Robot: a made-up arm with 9 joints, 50 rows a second.
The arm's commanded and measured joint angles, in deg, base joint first. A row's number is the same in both.
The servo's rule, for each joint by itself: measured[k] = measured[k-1] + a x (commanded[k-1-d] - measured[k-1]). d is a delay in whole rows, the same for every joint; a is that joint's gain. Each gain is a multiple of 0.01, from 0.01 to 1. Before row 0 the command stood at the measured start. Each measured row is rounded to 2 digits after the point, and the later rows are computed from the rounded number. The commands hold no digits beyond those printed.
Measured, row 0: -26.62, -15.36, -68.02, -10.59, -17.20, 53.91, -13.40, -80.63, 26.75
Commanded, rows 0 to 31: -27.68, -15.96, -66.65, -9.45, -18.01, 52.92, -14.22, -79.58, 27.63; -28.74, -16.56, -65.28, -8.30, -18.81, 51.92, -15.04, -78.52, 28.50; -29.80, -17.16, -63.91, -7.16, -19.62, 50.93, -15.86, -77.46, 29.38; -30.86, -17.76, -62.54, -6.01, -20.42, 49.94, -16.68, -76.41, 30.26; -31.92, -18.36, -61.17, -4.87, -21.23, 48.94, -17.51, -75.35, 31.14; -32.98, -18.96, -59.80, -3.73, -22.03, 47.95, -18.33, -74.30, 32.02; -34.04, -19.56, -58.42, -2.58, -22.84, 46.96, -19.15, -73.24, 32.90; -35.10, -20.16, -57.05, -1.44, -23.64, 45.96, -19.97, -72.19, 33.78; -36.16, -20.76, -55.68, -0.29, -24.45, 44.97, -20.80, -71.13, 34.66; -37.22, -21.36, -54.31, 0.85, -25.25, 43.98, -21.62, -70.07, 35.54; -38.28, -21.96, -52.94, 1.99, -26.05, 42.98, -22.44, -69.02, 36.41; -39.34, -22.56, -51.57, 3.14, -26.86, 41.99, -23.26, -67.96, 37.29; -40.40, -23.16, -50.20, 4.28, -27.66, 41.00, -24.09, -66.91, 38.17; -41.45, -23.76, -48.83, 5.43, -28.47, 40.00, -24.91, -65.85, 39.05; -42.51, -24.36, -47.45, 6.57, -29.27, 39.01, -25.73, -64.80, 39.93; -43.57, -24.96, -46.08, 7.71, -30.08, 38.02, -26.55, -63.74, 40.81; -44.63, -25.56, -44.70, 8.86, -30.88, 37.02, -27.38, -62.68, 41.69; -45.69, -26.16, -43.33, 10.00, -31.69, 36.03, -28.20, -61.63, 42.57; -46.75, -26.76, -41.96, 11.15, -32.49, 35.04, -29.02, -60.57, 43.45; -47.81, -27.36, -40.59, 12.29, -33.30, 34.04, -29.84, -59.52, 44.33; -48.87, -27.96, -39.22, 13.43, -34.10, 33.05, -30.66, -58.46, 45.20; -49.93, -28.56, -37.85, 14.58, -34.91, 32.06, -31.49, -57.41, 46.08; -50.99, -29.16, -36.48, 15.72, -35.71, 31.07, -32.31, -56.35, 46.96; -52.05, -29.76, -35.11, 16.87, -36.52, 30.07, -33.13, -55.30, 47.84; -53.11, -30.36, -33.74, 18.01, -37.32, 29.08, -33.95, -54.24, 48.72; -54.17, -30.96, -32.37, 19.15, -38.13, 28.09, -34.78, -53.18, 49.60; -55.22, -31.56, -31.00, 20.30, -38.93, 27.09, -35.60, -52.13, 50.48; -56.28, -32.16, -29.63, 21.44, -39.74, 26.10, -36.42, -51.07, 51.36; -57.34, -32.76, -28.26, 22.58, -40.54, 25.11, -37.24, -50.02, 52.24; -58.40, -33.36, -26.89, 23.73, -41.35, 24.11, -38.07, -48.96, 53.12; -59.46, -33.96, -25.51, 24.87, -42.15, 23.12, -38.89, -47.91, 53.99; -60.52, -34.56, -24.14, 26.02, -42.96, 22.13, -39.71, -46.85, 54.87
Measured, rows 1 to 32: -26.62, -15.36, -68.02, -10.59, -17.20, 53.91, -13.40, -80.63, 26.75; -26.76, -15.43, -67.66, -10.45, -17.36, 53.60, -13.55, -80.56, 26.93; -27.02, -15.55, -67.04, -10.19, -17.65, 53.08, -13.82, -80.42, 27.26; -27.38, -15.73, -66.23, -9.83, -18.04, 52.41, -14.19, -80.21, 27.71; -27.83, -15.95, -65.27, -9.37, -18.52, 51.64, -14.64, -79.94, 28.25; -28.36, -16.22, -64.20, -8.83, -19.06, 50.80, -15.16, -79.62, 28.86; -28.96, -16.52, -63.06, -8.22, -19.65, 49.92, -15.73, -79.25, 29.52; -29.62, -16.85, -61.85, -7.54, -20.29, 49.00, -16.35, -78.83, 30.23; -30.33, -17.21, -60.60, -6.81, -20.96, 48.06, -17.00, -78.37, 30.98; -31.09, -17.60, -59.32, -6.03, -21.66, 47.10, -17.68, -77.86, 31.75; -31.89, -18.01, -58.02, -5.20, -22.38, 46.13, -18.39, -77.31, 32.55; -32.72, -18.44, -56.70, -4.34, -23.11, 45.15, -19.12, -76.73, 33.36; -33.58, -18.89, -55.37, -3.44, -23.86, 44.17, -19.87, -76.12, 34.19; -34.47, -19.36, -54.03, -2.51, -24.62, 43.19, -20.63, -75.48, 35.03; -35.38, -19.84, -52.68, -1.56, -25.39, 42.20, -21.40, -74.81, 35.87; -36.31, -20.34, -51.32, -0.58, -26.17, 41.21, -22.18, -74.11, 36.72; -37.25, -20.85, -49.96, 0.41, -26.95, 40.22, -22.97, -73.38, 37.58; -38.21, -21.37, -48.59, 1.42, -27.74, 39.23, -23.76, -72.63, 38.44; -39.18, -21.90, -47.22, 2.45, -28.53, 38.24, -24.56, -71.86, 39.31; -40.16, -22.43, -45.85, 3.49, -29.32, 37.25, -25.36, -71.07, 40.18; -41.15, -22.97, -44.48, 4.55, -30.12, 36.25, -26.17, -70.26, 41.05; -42.15, -23.52, -43.11, 5.62, -30.92, 35.26, -26.98, -69.43, 41.92; -43.16, -24.07, -41.74, 6.70, -31.72, 34.27, -27.79, -68.59, 42.79; -44.18, -24.63, -40.37, 7.78, -32.52, 33.28, -28.60, -67.73, 43.67; -45.20, -25.19, -39.00, 8.87, -33.32, 32.28, -29.42, -66.86, 44.55; -46.23, -25.76, -37.63, 9.97, -34.12, 31.29, -30.24, -65.98, 45.43; -47.26, -26.33, -36.26, 11.07, -34.92, 30.30, -31.06, -65.08, 46.31; -48.29, -26.91, -34.89, 12.18, -35.72, 29.30, -31.88, -64.17, 47.19; -49.33, -27.49, -33.52, 13.29, -36.52, 28.31, -32.70, -63.25, 48.07; -50.37, -28.07, -32.15, 14.40, -37.32, 27.32, -33.52, -62.32, 48.95; -51.41, -28.65, -30.78, 15.52, -38.13, 26.32, -34.34, -61.38, 49.83; -52.46, -29.23, -29.41, 16.64, -38.93, 25.33, -35.16, -60.44, 50.70
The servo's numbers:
d 1
a 0.13 0.11 0.26 0.12 0.20 0.31 0.18 0.07 0.21

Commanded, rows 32 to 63: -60.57, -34.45, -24.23, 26.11, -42.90, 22.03, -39.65, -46.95, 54.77; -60.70, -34.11, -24.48, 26.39, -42.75, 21.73, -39.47, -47.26, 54.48; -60.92, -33.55, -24.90, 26.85, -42.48, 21.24, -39.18, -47.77, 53.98; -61.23, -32.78, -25.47, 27.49, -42.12, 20.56, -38.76, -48.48, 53.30; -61.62, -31.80, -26.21, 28.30, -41.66, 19.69, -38.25, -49.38, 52.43; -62.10, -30.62, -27.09, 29.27, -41.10, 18.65, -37.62, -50.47, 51.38; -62.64, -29.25, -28.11, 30.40, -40.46, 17.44, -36.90, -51.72, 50.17; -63.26, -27.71, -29.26, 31.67, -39.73, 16.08, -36.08, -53.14, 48.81; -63.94, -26.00, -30.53, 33.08, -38.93, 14.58, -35.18, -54.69, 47.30; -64.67, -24.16, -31.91, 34.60, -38.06, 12.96, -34.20, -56.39, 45.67; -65.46, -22.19, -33.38, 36.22, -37.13, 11.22, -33.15, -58.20, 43.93; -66.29, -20.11, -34.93, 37.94, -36.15, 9.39, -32.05, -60.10, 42.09; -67.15, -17.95, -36.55, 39.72, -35.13, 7.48, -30.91, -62.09, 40.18; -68.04, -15.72, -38.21, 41.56, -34.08, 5.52, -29.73, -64.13, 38.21; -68.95, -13.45, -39.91, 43.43, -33.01, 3.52, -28.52, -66.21, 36.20; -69.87, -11.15, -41.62, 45.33, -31.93, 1.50, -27.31, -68.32, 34.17; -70.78, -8.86, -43.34, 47.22, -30.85, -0.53, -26.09, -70.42, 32.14; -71.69, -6.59, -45.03, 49.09, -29.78, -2.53, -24.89, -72.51, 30.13; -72.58, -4.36, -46.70, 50.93, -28.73, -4.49, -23.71, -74.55, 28.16; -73.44, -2.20, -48.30, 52.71, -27.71, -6.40, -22.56, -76.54, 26.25; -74.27, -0.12, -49.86, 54.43, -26.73, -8.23, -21.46, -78.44, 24.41; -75.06, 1.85, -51.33, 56.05, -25.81, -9.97, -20.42, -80.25, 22.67; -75.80, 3.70, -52.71, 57.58, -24.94, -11.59, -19.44, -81.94, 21.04; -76.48, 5.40, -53.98, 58.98, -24.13, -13.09, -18.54, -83.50, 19.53; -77.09, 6.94, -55.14, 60.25, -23.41, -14.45, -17.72, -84.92, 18.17; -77.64, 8.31, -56.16, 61.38, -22.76, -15.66, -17.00, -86.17, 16.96; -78.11, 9.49, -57.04, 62.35, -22.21, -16.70, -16.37, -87.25, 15.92; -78.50, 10.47, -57.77, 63.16, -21.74, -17.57, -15.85, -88.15, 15.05; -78.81, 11.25, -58.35, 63.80, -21.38, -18.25, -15.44, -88.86, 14.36; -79.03, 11.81, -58.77, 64.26, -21.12, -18.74, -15.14, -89.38, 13.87; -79.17, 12.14, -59.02, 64.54, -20.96, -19.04, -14.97, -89.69, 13.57; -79.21, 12.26, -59.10, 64.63, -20.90, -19.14, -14.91, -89.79, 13.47
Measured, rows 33 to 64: -53.51, -29.82, -28.04, 17.77, -39.74, 24.34, -35.98, -59.49, 51.58; -54.43, -30.33, -27.05, 18.77, -40.37, 23.62, -36.64, -58.61, 52.25; -55.25, -30.75, -26.38, 19.68, -40.85, 23.03, -37.15, -57.82, 52.72; -55.99, -31.06, -26.00, 20.54, -41.18, 22.48, -37.52, -57.12, 52.98; -56.67, -31.25, -25.86, 21.37, -41.37, 21.88, -37.74, -56.52, 53.05; -57.31, -31.31, -25.95, 22.20, -41.43, 21.20, -37.83, -56.02, 52.92; -57.93, -31.23, -26.25, 23.05, -41.36, 20.41, -37.79, -55.63, 52.60; -58.54, -31.01, -26.73, 23.93, -41.18, 19.49, -37.63, -55.36, 52.09; -59.15, -30.65, -27.39, 24.86, -40.89, 18.43, -37.35, -55.20, 51.40; -59.77, -30.14, -28.21, 25.85, -40.50, 17.24, -36.96, -55.16, 50.54; -60.41, -29.48, -29.17, 26.90, -40.01, 15.91, -36.46, -55.25, 49.52; -61.07, -28.68, -30.26, 28.02, -39.43, 14.46, -35.86, -55.46, 48.35; -61.75, -27.74, -31.47, 29.21, -38.77, 12.89, -35.17, -55.78, 47.04; -62.45, -26.66, -32.79, 30.47, -38.04, 11.21, -34.40, -56.22, 45.60; -63.18, -25.46, -34.20, 31.80, -37.25, 9.45, -33.56, -56.77, 44.05; -63.93, -24.14, -35.68, 33.20, -36.40, 7.61, -32.65, -57.43, 42.40; -64.70, -22.71, -37.22, 34.66, -35.51, 5.72, -31.69, -58.19, 40.67; -65.49, -21.19, -38.81, 36.17, -34.58, 3.78, -30.68, -59.05, 38.88; -66.30, -19.58, -40.43, 37.72, -33.62, 1.82, -29.64, -59.99, 37.04; -67.12, -17.91, -42.06, 39.31, -32.64, -0.14, -28.57, -61.01, 35.18; -67.94, -16.18, -43.68, 40.92, -31.65, -2.08, -27.49, -62.10, 33.30; -68.76, -14.41, -45.29, 42.54, -30.67, -3.99, -26.40, -63.24, 31.43; -69.58, -12.62, -46.86, 44.16, -29.70, -5.84, -25.32, -64.43, 29.59; -70.39, -10.82, -48.38, 45.77, -28.75, -7.62, -24.26, -65.66, 27.79; -71.18, -9.04, -49.84, 47.36, -27.83, -9.32, -23.23, -66.91, 26.06; -71.95, -7.28, -51.22, 48.91, -26.95, -10.91, -22.24, -68.17, 24.40; -72.69, -5.57, -52.50, 50.41, -26.11, -12.38, -21.30, -69.43, 22.84; -73.39, -3.91, -53.68, 51.84, -25.33, -13.72, -20.41, -70.68, 21.39; -74.05, -2.33, -54.74, 53.20, -24.61, -14.91, -19.59, -71.90, 20.06; -74.67, -0.84, -55.68, 54.47, -23.96, -15.95, -18.84, -73.09, 18.86; -75.24, 0.55, -56.48, 55.64, -23.39, -16.81, -18.17, -74.23, 17.81; -75.75, 1.82, -57.14, 56.71, -22.90, -17.50, -17.59, -75.31, 16.92
